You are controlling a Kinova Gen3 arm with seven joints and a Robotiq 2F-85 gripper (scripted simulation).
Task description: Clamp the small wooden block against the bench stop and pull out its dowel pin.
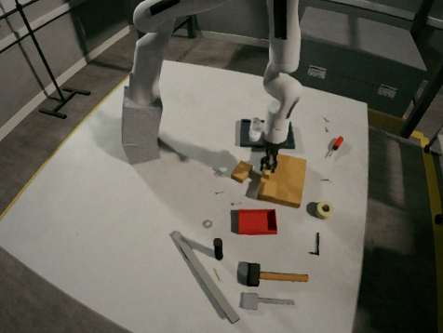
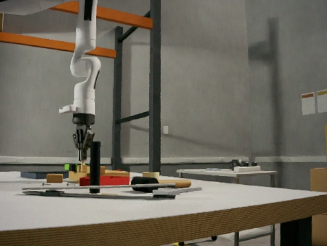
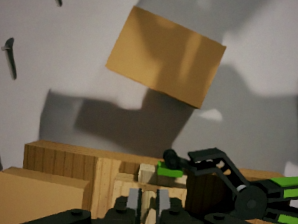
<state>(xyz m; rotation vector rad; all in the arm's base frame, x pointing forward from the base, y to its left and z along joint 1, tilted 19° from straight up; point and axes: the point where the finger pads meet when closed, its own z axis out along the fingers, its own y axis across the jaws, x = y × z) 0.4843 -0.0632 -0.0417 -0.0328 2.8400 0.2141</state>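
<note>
Right now my hand is 2 cm above the dowel pin. Also, from my hand: pale wooden block 4 cm below; wooden bench board 6 cm ahead, 6 cm below; tan wooden block 9 cm behind, 1 cm to the left, 7 cm below.
</note>
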